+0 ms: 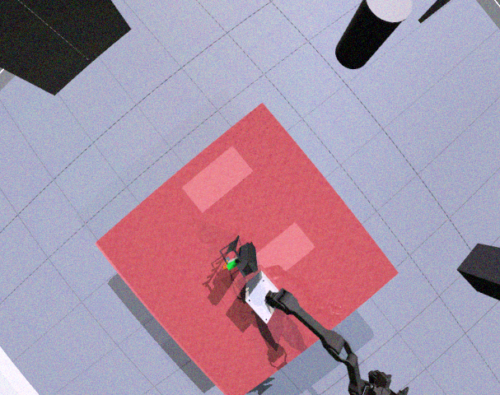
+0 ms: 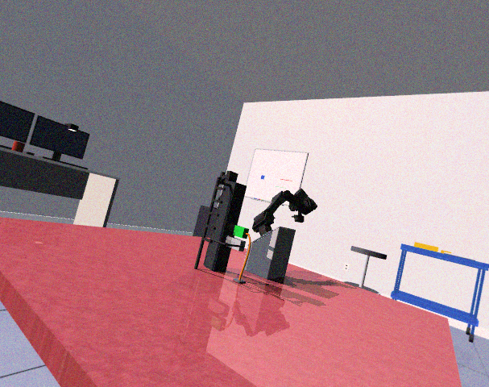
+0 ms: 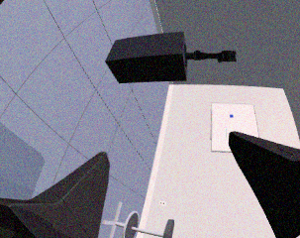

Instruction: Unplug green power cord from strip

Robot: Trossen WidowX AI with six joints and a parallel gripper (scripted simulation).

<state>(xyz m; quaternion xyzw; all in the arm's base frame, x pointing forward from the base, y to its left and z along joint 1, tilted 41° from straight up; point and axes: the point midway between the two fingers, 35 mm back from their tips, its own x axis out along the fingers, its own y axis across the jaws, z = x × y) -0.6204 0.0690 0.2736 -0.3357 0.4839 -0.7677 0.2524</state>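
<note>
The green plug is 930 mm ahead of my gripper tip, 130 mm to the left of it and 140 mm below it. Round my gripper tip: power strip 910 mm ahead, 60 mm to the left, 150 mm below.
</note>
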